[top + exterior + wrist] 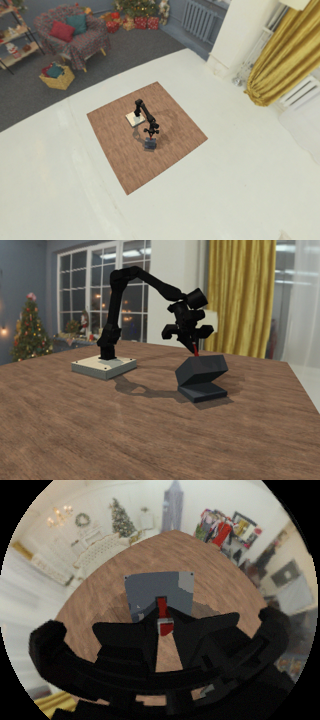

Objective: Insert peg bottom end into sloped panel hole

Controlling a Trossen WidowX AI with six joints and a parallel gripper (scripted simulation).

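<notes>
Right now the dark grey sloped panel is 50 mm below my gripper tip, 30 mm ahead of it and 20 mm to the right of it. The rest, counted from my gripper tip: red peg (10 mm to the left, 10 mm behind, 10 mm above); then panel foot (120 mm below, 50 mm ahead, 30 mm to the right).
</notes>
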